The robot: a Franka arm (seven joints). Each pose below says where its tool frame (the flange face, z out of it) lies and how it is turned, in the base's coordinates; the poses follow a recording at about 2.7 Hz.
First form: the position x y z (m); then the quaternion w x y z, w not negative.
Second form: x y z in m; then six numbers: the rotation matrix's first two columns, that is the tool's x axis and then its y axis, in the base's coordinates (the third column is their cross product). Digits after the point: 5 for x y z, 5 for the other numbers.
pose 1, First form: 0.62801 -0.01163 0.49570 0.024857 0.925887 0.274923 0.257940
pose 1, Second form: 0.62801 -0.01163 0.49570 0.71577 0.52192 0.46398 0.49627 -0.84760 0.18786
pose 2, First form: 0.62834 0.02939 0.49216 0.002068 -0.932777 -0.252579 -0.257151
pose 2, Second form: 0.62834 0.02939 0.49216 0.74015 0.47014 0.48077 0.47226 -0.87240 0.12604
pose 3, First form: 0.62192 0.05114 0.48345 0.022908 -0.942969 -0.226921 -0.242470
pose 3, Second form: 0.62192 0.05114 0.48345 0.77943 0.41685 0.46768 0.43907 -0.89596 0.06684
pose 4, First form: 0.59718 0.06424 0.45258 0.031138 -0.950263 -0.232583 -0.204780
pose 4, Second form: 0.59718 0.06424 0.45258 0.80794 0.42928 0.40367 0.45478 -0.88987 0.03608
